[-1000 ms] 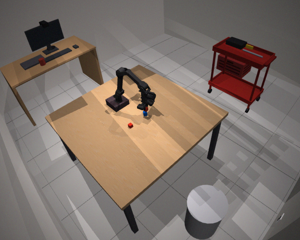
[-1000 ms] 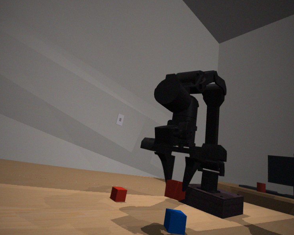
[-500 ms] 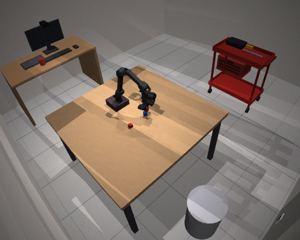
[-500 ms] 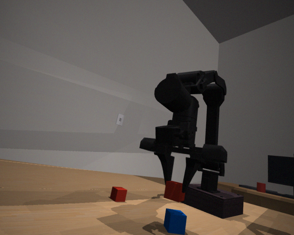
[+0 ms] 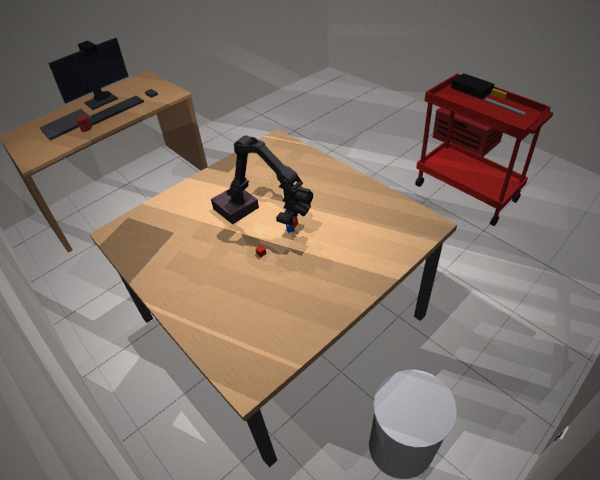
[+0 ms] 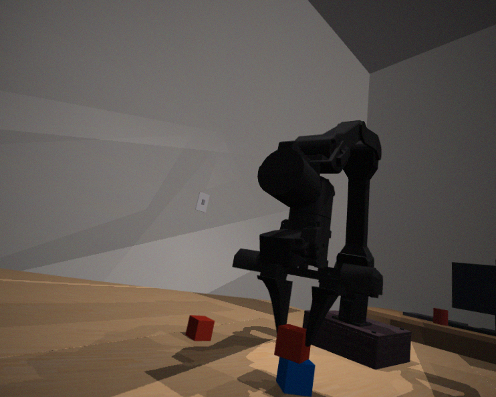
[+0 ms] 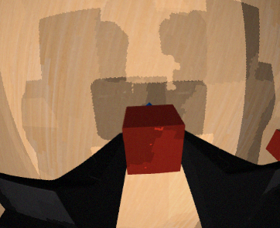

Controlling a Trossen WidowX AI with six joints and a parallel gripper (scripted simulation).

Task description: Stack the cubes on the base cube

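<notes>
My gripper tip is now 40 mm above the blue cube and 20 mm past it.
</notes>
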